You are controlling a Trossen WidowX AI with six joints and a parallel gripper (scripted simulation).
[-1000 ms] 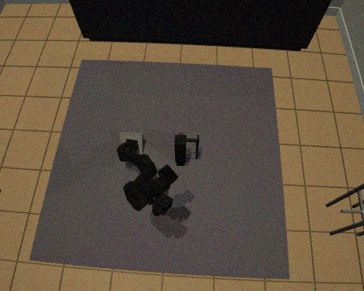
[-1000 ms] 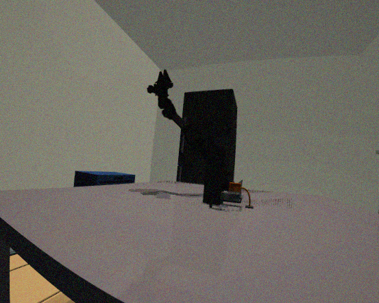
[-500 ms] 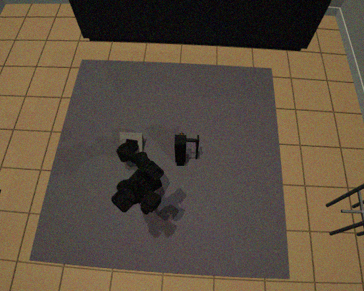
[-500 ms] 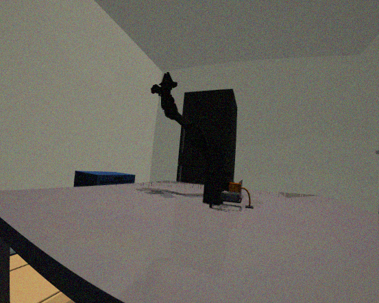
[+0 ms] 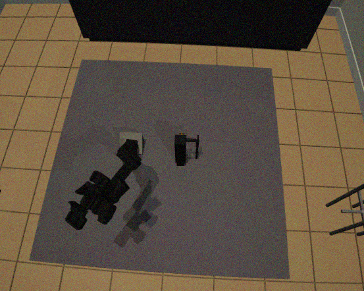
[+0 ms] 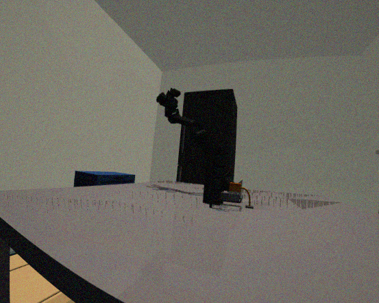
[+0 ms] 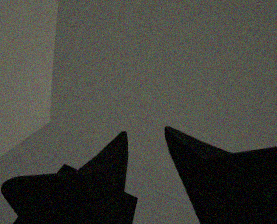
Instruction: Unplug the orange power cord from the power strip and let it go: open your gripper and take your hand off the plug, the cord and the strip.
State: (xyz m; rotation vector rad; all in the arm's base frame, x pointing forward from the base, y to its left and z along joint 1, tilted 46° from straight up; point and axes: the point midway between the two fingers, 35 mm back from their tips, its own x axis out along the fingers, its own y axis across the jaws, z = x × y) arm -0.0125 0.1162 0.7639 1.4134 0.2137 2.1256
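The orange plug is 61 cm below my gripper tip, 51 cm to the left of it and 25 cm ahead of it.
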